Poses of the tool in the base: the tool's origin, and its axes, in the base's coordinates. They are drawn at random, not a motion.
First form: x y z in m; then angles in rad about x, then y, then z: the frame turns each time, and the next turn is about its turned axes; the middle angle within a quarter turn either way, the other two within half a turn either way.
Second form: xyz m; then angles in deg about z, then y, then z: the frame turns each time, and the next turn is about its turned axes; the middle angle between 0 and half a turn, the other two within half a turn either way. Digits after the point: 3 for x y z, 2 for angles.
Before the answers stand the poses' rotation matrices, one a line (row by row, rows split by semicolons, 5 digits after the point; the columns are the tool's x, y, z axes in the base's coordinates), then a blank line. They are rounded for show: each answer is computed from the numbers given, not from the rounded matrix.
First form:
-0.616 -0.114 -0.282 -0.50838 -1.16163 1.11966
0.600 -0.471 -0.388 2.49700 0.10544 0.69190
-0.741 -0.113 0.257 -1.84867 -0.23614 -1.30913
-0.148 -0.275 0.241 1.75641 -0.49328 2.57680
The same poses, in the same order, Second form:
0.17346 -0.35804 -0.91745; 0.98084 -0.02105 0.19366; -0.08865 -0.93347 0.34753
0.76576 -0.63446 0.10524; -0.46129 -0.65587 -0.59754; 0.44814 0.40902 -0.79491
0.25151 0.93915 -0.23395; 0.32317 0.14636 0.93495; 0.91231 -0.31076 -0.26670
-0.74400 -0.47143 -0.47352; 0.29433 0.40498 -0.86566; 0.59986 -0.78342 -0.16255

-0.616 -0.114 -0.282 168.08 69.66 -84.57
0.600 -0.471 -0.388 -80.01 142.65 137.61
-0.741 -0.113 0.257 104.05 105.47 -161.19
-0.148 -0.275 0.241 -118.68 99.35 -127.44

